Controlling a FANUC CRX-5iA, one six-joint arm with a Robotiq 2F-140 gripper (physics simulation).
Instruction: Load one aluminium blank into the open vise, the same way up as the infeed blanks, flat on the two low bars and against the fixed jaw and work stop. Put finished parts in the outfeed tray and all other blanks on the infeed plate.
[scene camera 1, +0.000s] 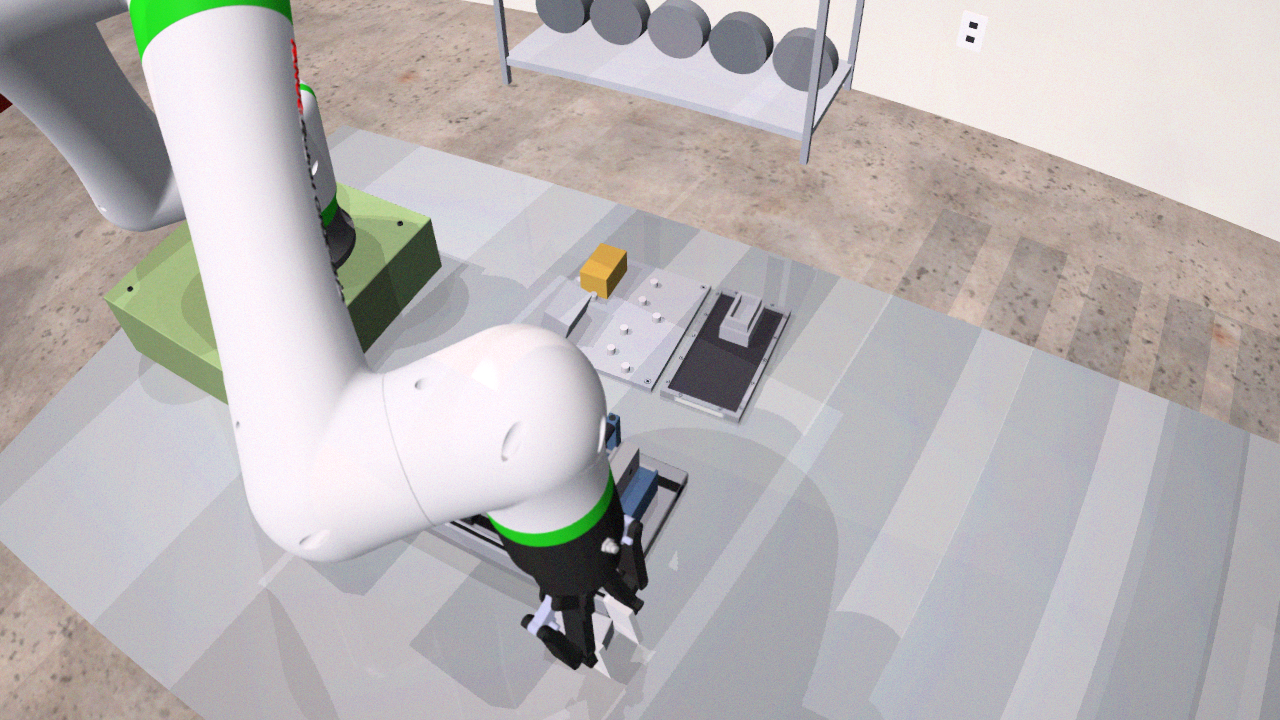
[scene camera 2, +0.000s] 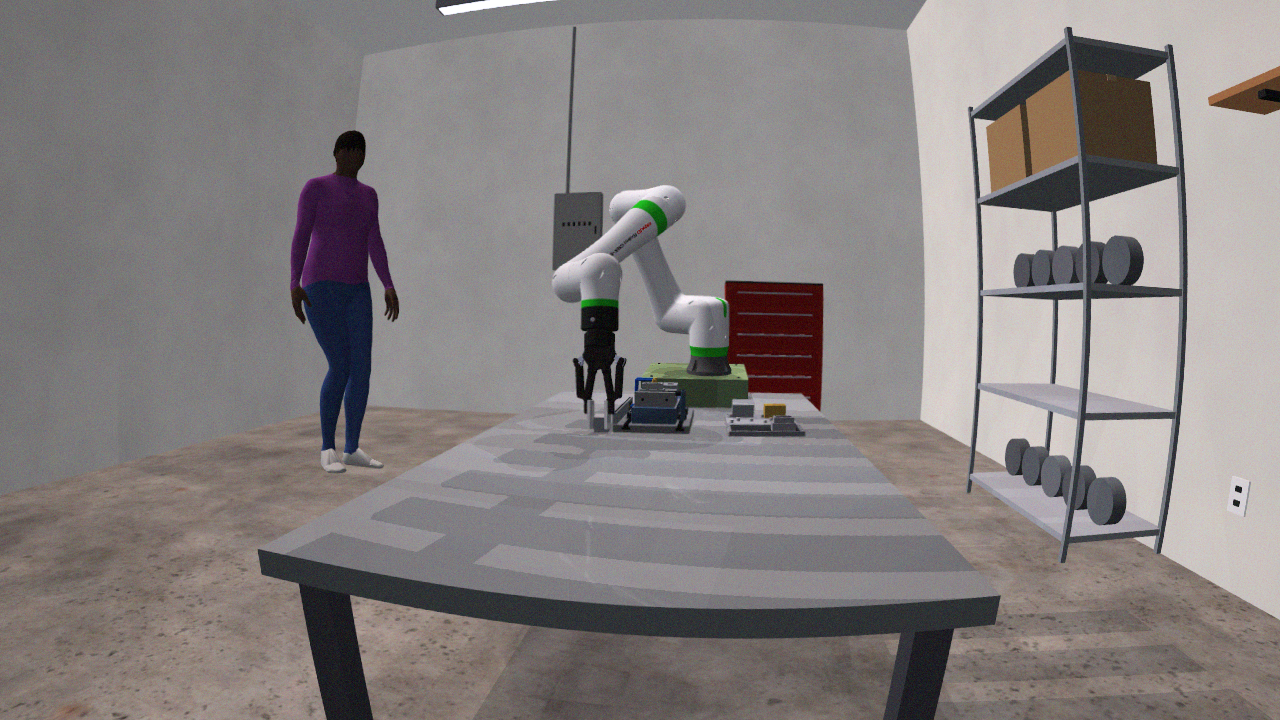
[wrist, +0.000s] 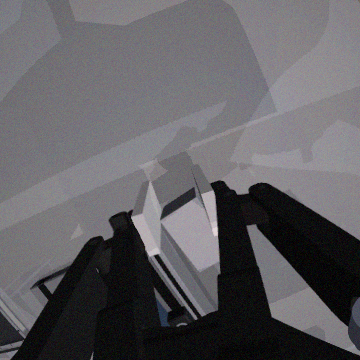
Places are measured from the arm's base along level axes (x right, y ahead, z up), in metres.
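Pixels of known places: gripper, fingertip midpoint: (scene camera 1: 615, 651) (scene camera 2: 599, 428) (wrist: 174, 187); arm's base at its link origin: (scene camera 2: 708, 372).
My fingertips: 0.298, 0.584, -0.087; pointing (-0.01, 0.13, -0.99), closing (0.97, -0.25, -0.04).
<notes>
Ahead of a thing's pixels: the offset from my fingertips to its top centre, as dx, dy, dz.
My gripper (scene camera 1: 612, 641) (scene camera 2: 600, 416) (wrist: 174, 187) is low over the table beside the vise, its two pale pads closed on the sides of a grey aluminium blank {-0.003, -0.041, +0.027} (scene camera 2: 600, 424) (wrist: 192, 234). The blank's upper face shows between the pads in the wrist view. The vise {-0.135, -0.164, +0.088} (scene camera 1: 639, 492) (scene camera 2: 659, 409) is largely behind the arm in scene camera 1; whether its jaw space holds anything is hidden. A grey block {-0.375, -0.231, +0.044} (scene camera 1: 565, 306) (scene camera 2: 742, 407) is at the infeed plate {-0.419, -0.175, -0.003} (scene camera 1: 664, 347). A stepped grey part {-0.457, -0.026, +0.030} (scene camera 1: 741, 318) (scene camera 2: 784, 422) sits at the far end of the dark outfeed tray (scene camera 1: 714, 376).
An orange block {-0.465, -0.220, +0.033} (scene camera 1: 603, 270) (scene camera 2: 774, 410) stands at the infeed plate's far corner, near the grey block. Several short pins rise from that plate. The green robot base (scene camera 1: 393, 234) (scene camera 2: 698, 386) is behind the vise. A person (scene camera 2: 340, 223) stands left of the table.
</notes>
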